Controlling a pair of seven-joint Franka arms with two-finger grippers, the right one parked.
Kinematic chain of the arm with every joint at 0, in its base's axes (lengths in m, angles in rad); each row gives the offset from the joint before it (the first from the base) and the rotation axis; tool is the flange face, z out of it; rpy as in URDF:
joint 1: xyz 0 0 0.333 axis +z
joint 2: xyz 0 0 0 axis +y
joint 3: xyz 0 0 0.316 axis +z
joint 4: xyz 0.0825 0 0 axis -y
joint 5: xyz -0.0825 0 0.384 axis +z
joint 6: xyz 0 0 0 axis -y
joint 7: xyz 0.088 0 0 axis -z
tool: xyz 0 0 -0.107 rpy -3.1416 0 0
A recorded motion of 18 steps. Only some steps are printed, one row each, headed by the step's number.
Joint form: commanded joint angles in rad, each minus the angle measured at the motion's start. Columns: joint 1, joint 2, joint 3, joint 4, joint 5, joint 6, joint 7.
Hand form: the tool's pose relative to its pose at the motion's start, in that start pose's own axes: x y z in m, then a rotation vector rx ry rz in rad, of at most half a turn. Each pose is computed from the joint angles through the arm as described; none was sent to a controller.
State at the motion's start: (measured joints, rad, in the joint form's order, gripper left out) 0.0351 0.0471 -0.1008 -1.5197 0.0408 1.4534 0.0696
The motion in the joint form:
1: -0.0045 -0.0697 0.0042 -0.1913 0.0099 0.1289 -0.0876
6: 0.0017 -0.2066 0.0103 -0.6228 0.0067 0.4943 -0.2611
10: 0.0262 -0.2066 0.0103 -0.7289 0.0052 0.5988 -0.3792
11: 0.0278 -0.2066 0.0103 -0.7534 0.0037 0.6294 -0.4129
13: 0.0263 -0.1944 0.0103 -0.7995 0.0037 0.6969 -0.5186
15: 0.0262 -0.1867 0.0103 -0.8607 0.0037 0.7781 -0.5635
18: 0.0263 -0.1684 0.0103 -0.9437 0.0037 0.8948 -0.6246
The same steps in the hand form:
1: -0.0087 0.0035 0.0419 0.0173 0.0066 -0.0829
6: -0.0390 0.0062 0.1485 0.0175 0.0782 -0.2564
10: -0.0460 -0.0036 0.1904 0.0081 0.0762 -0.3949
11: -0.0474 -0.0038 0.1992 0.0041 0.0822 -0.4297
13: -0.0480 -0.0020 0.2204 -0.0042 0.0916 -0.5312
15: -0.0524 -0.0003 0.2449 -0.0111 0.1035 -0.5731
18: -0.0601 0.0022 0.2801 -0.0224 0.1177 -0.6301

